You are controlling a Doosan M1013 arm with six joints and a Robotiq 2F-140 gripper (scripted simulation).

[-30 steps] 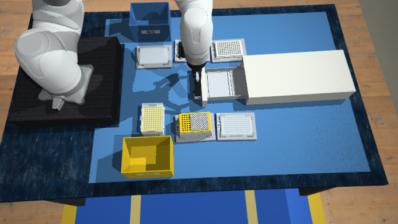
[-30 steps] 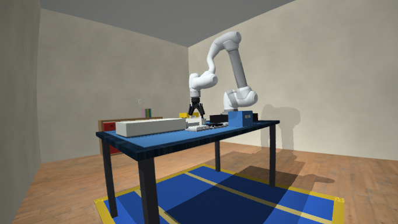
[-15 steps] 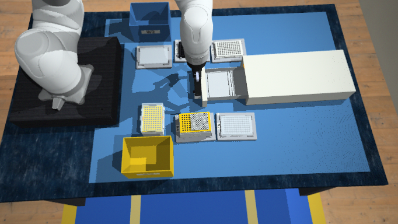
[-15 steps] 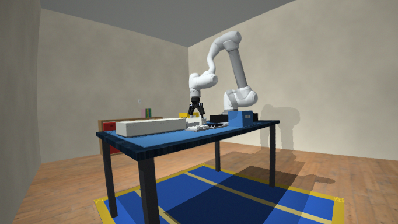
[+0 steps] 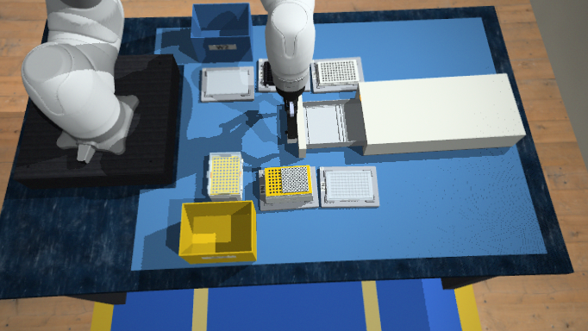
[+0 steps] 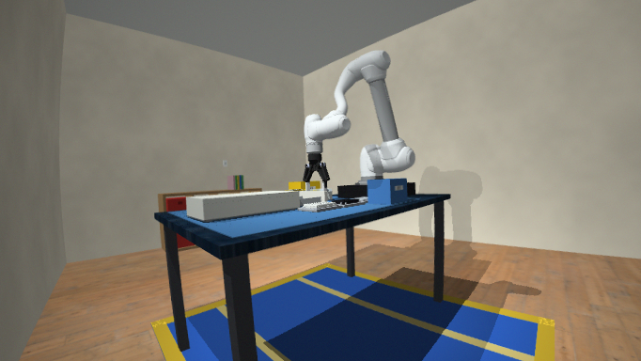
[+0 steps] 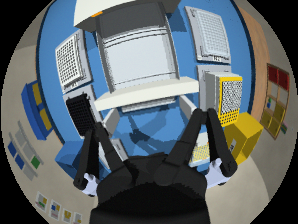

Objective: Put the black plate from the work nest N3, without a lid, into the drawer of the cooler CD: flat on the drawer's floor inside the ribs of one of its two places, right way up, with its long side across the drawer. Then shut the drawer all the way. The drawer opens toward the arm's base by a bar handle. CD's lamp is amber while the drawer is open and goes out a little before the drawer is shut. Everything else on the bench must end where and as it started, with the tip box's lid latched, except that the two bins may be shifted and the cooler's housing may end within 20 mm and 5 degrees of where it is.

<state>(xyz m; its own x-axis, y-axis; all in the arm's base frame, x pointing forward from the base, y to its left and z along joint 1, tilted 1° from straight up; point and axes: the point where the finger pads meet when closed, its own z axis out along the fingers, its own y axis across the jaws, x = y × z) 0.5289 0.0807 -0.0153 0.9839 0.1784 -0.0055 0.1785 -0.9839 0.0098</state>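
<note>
My hand is 4 cm past the black plate, 19 cm to the right of it and 5 cm above it. Also, from my hand: grey work nest: 4 cm behind, 19 cm to the left, 6 cm below; yellow rack: 1 cm ahead, 20 cm to the right, 1 cm below; drawer: 13 cm ahead, 2 cm to the left, 4 cm below.
</note>
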